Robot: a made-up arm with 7 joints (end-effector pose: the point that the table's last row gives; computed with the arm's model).
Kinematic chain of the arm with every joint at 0, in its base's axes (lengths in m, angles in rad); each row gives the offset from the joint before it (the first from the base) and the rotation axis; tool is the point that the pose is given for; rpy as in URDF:
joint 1: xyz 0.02 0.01 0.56 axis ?
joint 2: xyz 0.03 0 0.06 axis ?
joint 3: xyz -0.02 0 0.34 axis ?
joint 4: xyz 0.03 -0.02 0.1 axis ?
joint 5: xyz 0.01 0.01 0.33 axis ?
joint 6: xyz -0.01 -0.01 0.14 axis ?
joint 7: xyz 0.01 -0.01 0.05 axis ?
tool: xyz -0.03 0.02 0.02 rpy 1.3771 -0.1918 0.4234
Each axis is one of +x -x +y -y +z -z.
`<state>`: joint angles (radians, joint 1 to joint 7).
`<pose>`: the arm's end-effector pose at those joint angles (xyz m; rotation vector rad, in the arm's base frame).
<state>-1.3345 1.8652 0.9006 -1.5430 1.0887 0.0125 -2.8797</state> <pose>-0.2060 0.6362 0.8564 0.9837 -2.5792 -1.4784</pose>
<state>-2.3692 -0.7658 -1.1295 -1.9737 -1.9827 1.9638 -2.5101</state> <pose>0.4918 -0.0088 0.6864 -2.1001 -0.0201 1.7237</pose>
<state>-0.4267 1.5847 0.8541 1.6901 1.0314 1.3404 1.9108</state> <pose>0.5195 -0.1999 0.3771 2.3178 -0.3970 0.5109</pose>
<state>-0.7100 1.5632 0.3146 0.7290 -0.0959 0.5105 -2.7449</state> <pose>0.7571 0.4023 0.2613 -1.8588 -0.7465 0.2556</pose>
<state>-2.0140 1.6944 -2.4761 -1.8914 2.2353 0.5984 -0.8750</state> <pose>0.1868 0.3495 0.2367 1.0799 1.4262 -2.2276</pose>
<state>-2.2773 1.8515 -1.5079 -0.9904 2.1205 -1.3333 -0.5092</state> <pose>-0.2220 0.8004 0.5261 0.0321 1.3288 1.4586</pose>
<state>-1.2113 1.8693 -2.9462 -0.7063 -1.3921 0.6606 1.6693</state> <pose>0.3820 0.6765 0.1333 -1.7559 -1.4501 -0.1851</pose>
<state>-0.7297 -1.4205 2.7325 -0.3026 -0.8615 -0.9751 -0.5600</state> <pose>-0.6999 -0.4527 0.8311 0.9352 -1.5853 0.2845</pose>
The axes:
joint 1: -z
joint 2: +y
joint 3: -z
joint 4: +y
joint 5: -z
joint 6: +y
joint 7: -z

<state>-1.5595 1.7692 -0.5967 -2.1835 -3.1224 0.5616 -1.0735</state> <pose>0.2327 0.2400 0.9642 2.1847 -0.1260 -0.7891</pose>
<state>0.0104 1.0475 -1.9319 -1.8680 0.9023 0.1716 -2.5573</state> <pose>0.3815 -0.4175 0.5743 -0.7294 1.0008 -2.5190</pose>
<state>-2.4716 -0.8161 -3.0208 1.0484 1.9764 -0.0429 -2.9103</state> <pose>0.6446 -0.5730 0.7712 2.8490 1.0699 -0.5183</pose>
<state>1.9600 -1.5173 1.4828 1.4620 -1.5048 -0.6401 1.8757</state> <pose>-0.3380 0.6572 0.6461 -1.1516 2.6414 -0.3884</pose>
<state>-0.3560 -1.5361 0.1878 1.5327 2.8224 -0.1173 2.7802</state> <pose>-0.3539 -0.2345 1.1814 1.4390 0.9245 1.3103</pose>
